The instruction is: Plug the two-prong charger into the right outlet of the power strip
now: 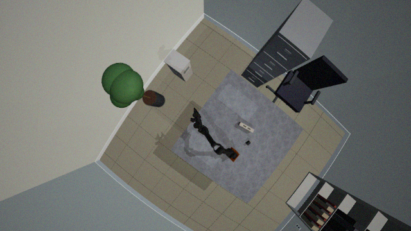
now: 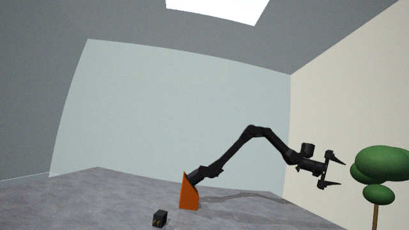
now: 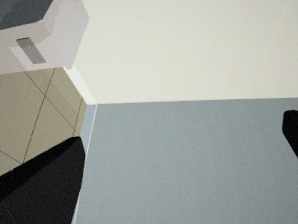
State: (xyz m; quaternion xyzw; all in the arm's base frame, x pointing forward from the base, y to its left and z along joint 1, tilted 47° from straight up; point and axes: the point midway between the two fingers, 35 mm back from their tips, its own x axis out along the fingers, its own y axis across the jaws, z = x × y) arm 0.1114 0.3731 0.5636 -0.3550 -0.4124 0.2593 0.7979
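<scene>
My gripper tip is now 12 cm short of the dark two-prong charger, 77 cm to the left of it and 20 cm above it.
</scene>
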